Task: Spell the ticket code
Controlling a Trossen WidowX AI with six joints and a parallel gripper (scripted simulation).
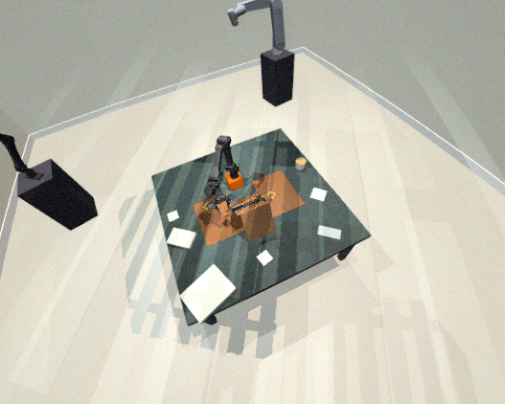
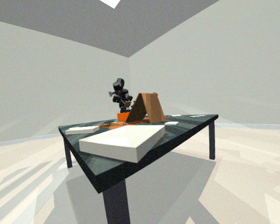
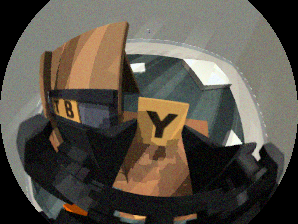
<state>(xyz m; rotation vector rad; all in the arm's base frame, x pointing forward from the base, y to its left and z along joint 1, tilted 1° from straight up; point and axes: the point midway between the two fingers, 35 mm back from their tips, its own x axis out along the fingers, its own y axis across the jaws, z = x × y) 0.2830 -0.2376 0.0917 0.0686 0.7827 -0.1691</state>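
My gripper tip is 120 mm to the right of the white ticket, 70 mm above it and 40 mm past it. From my gripper tip the other things lie so: yellow letter tile (400 mm to the left, 160 mm below, 30 mm behind); then flat white slab (340 mm to the right, 160 mm below, 110 mm behind); then mat (210 mm to the left, 170 mm below, 110 mm behind).
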